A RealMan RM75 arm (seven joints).
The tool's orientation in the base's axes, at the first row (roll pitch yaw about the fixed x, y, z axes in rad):
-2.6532 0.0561 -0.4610
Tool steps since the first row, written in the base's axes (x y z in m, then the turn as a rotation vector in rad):
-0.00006 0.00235 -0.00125 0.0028 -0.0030 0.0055
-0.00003 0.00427 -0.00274 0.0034 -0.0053 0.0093
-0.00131 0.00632 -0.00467 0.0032 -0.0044 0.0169
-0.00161 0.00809 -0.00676 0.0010 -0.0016 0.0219
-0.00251 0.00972 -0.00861 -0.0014 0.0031 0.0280
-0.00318 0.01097 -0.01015 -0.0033 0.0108 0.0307
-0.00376 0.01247 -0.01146 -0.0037 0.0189 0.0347
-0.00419 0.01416 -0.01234 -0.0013 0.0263 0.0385
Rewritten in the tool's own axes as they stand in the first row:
-0.00103 -0.00122 0.00213 0.0035 -0.0014 -0.0057
-0.00177 -0.00203 0.00430 0.0049 -0.0016 -0.0100
-0.00372 -0.00219 0.00670 0.0039 -0.0058 -0.0163
-0.00465 -0.00247 0.00927 0.0004 -0.0094 -0.0199
-0.00608 -0.00250 0.01148 -0.0042 -0.0149 -0.0235
-0.00715 -0.00247 0.01328 -0.0095 -0.0214 -0.0228
-0.00826 -0.00278 0.01500 -0.0136 -0.0294 -0.0228
-0.00934 -0.00351 0.01645 -0.0150 -0.0380 -0.0225

